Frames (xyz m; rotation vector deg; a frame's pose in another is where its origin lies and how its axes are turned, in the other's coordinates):
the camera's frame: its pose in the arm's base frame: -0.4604 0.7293 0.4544 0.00 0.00 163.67
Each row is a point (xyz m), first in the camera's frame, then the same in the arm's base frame.
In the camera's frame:
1: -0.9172 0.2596 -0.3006
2: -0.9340 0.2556 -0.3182
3: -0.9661 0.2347 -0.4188
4: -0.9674 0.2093 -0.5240
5: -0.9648 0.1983 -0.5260
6: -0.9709 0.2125 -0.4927
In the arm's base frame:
1: 0.3468 0.2223 0.1538
2: 0.3641 0.2214 0.1362
3: 0.4007 0.2324 0.0356
4: 0.4091 0.2564 -0.0696
5: 0.4097 0.2677 -0.0716
6: 0.4116 0.2524 -0.0383

